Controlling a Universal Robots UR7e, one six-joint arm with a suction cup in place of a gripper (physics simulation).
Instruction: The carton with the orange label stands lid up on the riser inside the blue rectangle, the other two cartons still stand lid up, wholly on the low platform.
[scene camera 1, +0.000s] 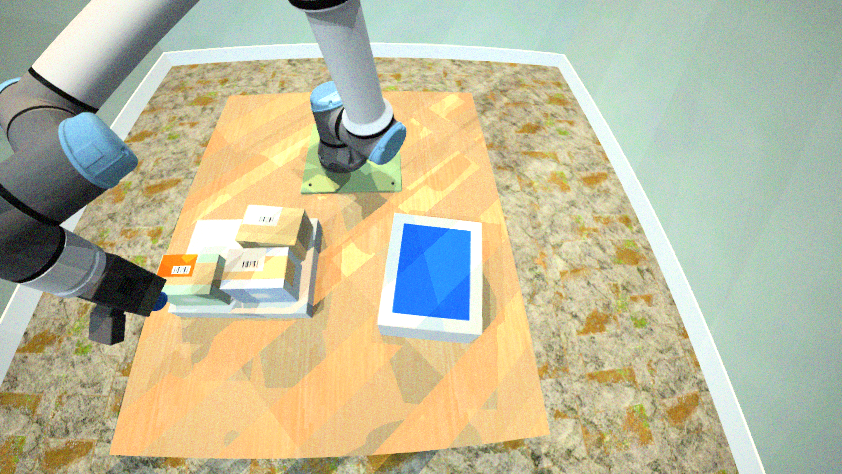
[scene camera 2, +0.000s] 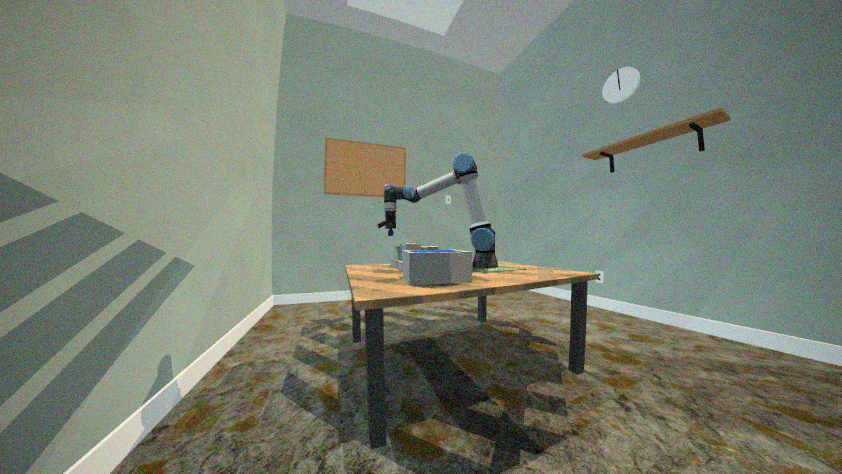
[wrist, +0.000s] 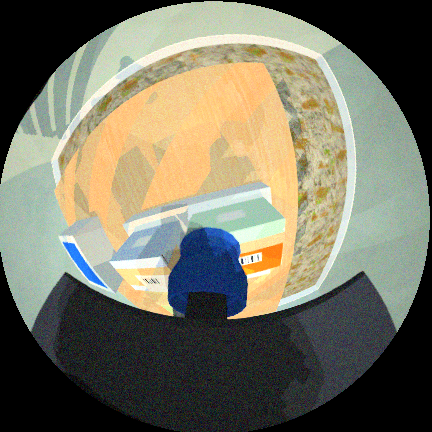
Labels:
The suction cup holds nothing. The cup is 14 cm from the middle of a carton with orange label, above it. A riser with blue rectangle sits on the table.

